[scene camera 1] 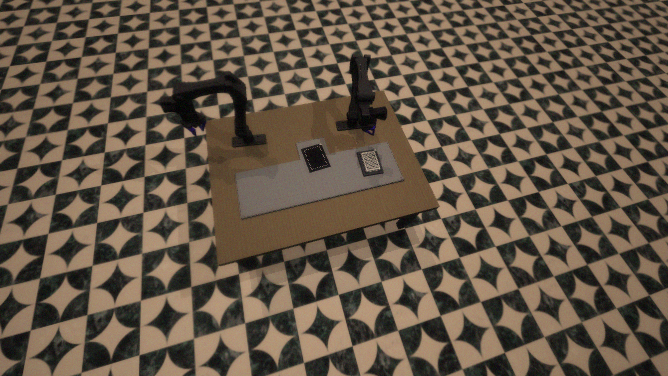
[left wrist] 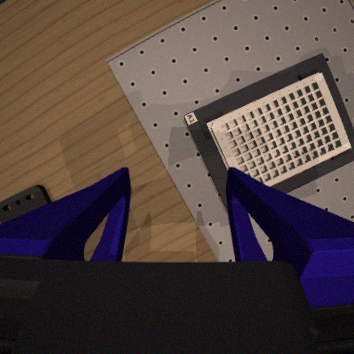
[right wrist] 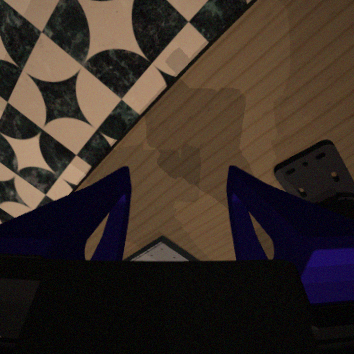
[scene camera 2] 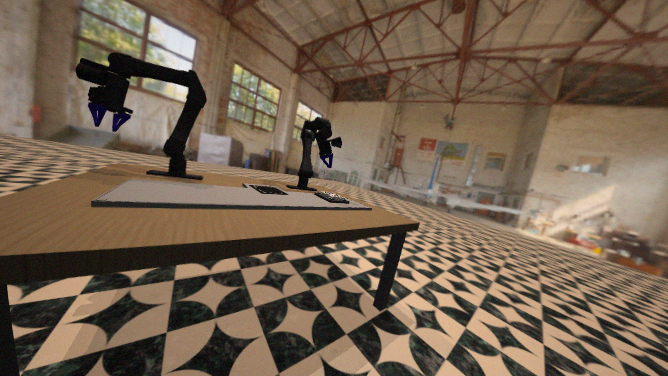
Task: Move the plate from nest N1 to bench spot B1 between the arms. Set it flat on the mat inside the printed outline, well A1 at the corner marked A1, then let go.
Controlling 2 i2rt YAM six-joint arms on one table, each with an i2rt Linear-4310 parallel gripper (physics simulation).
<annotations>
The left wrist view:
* left gripper: 177,177
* well plate: 276,136, on a dark nest
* dark nest: 196,120
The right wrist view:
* right gripper: 178,176
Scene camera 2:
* right gripper: 105,129
</annotations>
